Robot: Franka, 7 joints.
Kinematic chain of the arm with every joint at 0, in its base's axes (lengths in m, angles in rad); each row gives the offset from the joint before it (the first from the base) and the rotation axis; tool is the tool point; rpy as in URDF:
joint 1: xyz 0 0 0.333 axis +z
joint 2: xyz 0 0 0 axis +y
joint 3: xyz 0 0 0.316 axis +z
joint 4: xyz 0.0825 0 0 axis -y
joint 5: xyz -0.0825 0 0.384 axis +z
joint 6: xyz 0 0 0 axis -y
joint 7: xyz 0.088 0 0 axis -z
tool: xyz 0 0 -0.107 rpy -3.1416 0 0
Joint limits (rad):
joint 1: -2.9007..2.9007
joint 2: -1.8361..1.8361
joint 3: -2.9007..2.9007
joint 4: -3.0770..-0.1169
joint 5: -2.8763..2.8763
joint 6: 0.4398..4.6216
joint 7: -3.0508..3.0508
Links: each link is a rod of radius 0.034 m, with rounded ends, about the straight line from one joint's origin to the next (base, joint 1, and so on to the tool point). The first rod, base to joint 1, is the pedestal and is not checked.
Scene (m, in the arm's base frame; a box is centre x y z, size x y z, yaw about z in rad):
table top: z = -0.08
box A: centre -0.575 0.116 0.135 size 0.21 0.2 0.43 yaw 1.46
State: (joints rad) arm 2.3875 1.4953 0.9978 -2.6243 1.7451 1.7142 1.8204
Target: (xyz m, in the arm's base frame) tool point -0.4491 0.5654 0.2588
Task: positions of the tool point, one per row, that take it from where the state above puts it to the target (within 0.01 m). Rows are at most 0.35 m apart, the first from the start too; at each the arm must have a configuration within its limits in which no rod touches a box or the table.
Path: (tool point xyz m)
1: -0.3535 -0.3095 0.1778
2: -0.4574 -0.3041 0.2403
3: -0.5205 -0.3134 0.3622
4: -0.6247 -0.1751 0.4614
5: -0.6680 -0.0048 0.5686
6: -0.6431 0.1691 0.6768
7: -0.5964 0.4086 0.4787
8: -0.4491 0.5654 0.2588

